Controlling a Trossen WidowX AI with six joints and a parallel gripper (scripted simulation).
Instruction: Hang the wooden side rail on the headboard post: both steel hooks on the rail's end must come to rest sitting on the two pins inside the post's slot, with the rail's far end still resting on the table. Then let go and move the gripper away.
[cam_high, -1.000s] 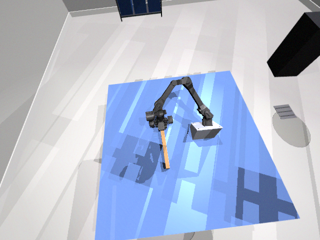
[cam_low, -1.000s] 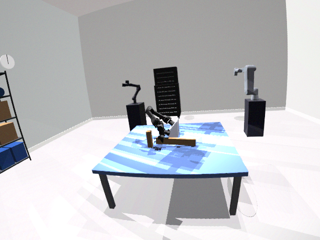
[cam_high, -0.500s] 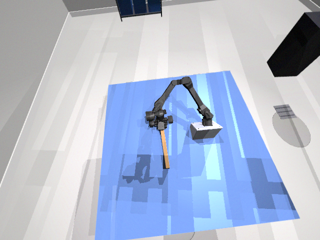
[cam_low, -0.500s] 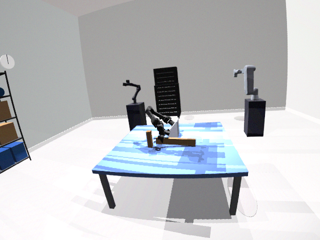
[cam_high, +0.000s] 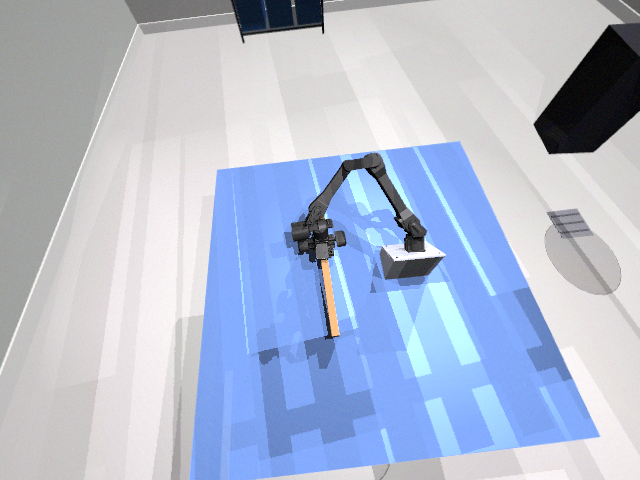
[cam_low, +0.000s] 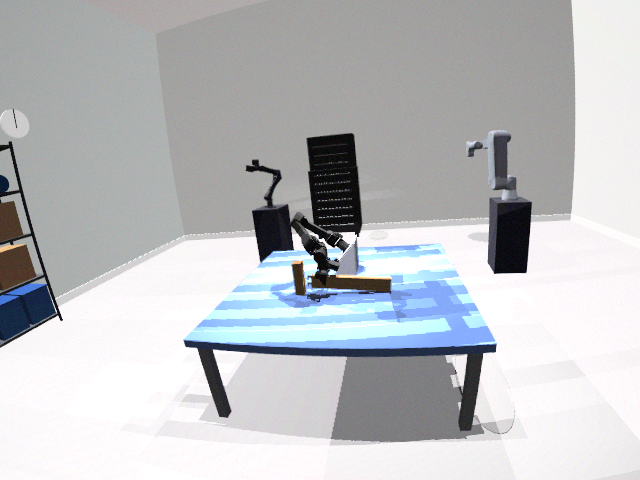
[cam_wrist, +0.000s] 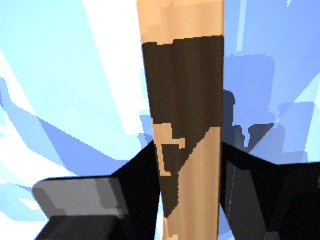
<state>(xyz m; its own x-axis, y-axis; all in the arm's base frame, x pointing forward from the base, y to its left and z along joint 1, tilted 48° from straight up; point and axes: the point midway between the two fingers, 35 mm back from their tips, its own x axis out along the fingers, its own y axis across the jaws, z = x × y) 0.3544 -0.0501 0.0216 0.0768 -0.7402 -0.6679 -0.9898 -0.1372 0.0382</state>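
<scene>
My gripper tip is 130 mm to the left of the headboard post, 40 mm below it and 10 mm short of it.
</scene>
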